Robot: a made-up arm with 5 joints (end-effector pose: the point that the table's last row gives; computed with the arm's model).
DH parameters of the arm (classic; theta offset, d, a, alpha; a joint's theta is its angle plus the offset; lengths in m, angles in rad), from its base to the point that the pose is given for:
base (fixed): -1.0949 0 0.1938 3.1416
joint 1: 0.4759 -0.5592 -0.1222 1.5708
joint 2: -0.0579 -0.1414 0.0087 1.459
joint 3: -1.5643 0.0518 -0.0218 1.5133
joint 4: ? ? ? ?
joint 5: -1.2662 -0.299 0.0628 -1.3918
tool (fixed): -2.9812 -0.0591 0 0
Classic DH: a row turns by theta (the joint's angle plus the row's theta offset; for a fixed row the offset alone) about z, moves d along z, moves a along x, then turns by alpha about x.
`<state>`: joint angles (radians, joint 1 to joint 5).
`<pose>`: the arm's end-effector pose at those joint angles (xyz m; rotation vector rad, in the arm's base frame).
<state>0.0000 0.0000 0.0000 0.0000 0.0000</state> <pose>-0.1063 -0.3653 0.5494 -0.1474 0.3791 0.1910</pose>
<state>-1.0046 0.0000 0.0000 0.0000 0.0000</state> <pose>0.1470 -0.4405 0.5494 -0.3304 0.2770 1.1809</pose>
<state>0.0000 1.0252 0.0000 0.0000 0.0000</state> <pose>-0.1063 -0.2053 0.2847 0.8620 0.2441 0.3634</pose>
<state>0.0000 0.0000 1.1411 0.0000 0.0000</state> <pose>0.1987 -0.2350 0.5076 -0.2182 0.3116 1.3362</pose>
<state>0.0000 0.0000 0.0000 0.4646 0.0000</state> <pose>-0.1243 -0.3653 0.5921 -0.1019 0.8413 0.2251</pose>
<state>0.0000 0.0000 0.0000 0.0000 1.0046</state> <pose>-0.0963 -0.3653 0.6312 -0.0402 1.3784 0.2569</pose>
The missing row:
joint 4: 1.5207 0 -0.0275 0
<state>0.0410 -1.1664 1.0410 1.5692 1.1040</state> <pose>0.2555 -0.0349 0.7027 0.8352 -2.2554 0.9617</pose>
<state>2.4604 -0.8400 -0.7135 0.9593 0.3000</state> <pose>0.4317 0.0088 0.7846 -1.4200 -0.7505 2.3480</pose>
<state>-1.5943 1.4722 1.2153 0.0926 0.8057</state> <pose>-0.0004 -0.0420 0.3938 -0.3886 -0.2746 -2.8820</pose>
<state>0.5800 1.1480 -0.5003 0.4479 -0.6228</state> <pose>-0.1802 0.0354 0.3270 1.0557 0.0814 -0.6878</pose>
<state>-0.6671 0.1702 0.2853 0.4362 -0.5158</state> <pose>0.1148 -0.3928 0.4830 -0.0833 0.2473 1.1568</pose>
